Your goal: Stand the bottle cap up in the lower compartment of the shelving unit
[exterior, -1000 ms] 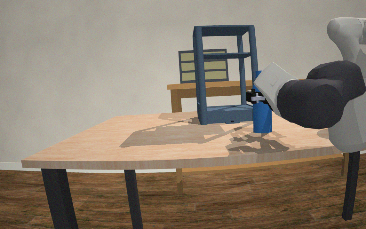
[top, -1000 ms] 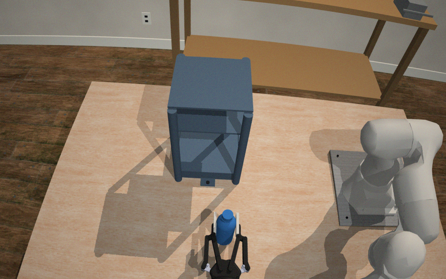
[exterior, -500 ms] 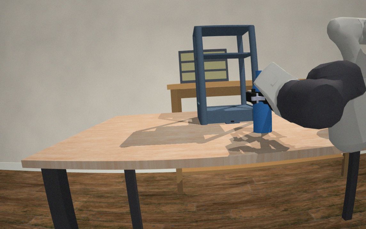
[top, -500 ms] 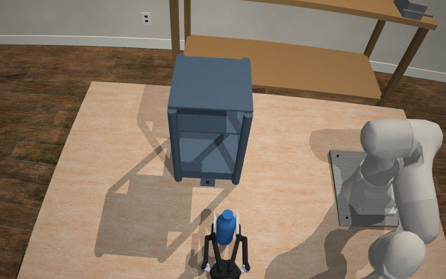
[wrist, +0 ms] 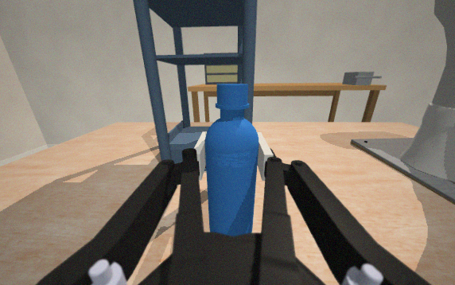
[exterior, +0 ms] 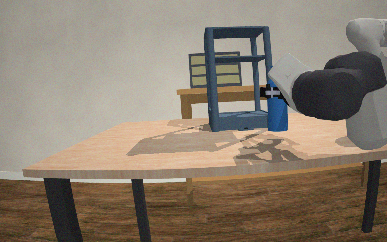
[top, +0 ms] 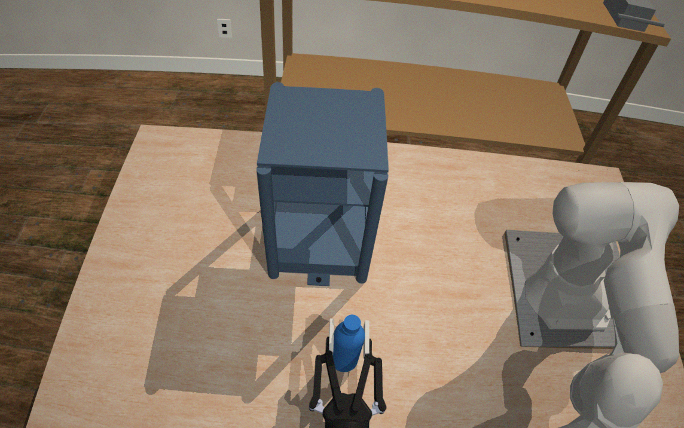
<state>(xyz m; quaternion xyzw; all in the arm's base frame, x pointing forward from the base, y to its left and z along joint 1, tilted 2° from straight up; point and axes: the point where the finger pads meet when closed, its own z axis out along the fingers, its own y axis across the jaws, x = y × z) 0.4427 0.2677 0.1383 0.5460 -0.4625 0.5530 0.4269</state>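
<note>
My hand is 13 cm short of the blue shelving unit, 29 cm to the left of it and 5 cm below it. Also, from my hand: blue bottle (1 cm above).
</note>
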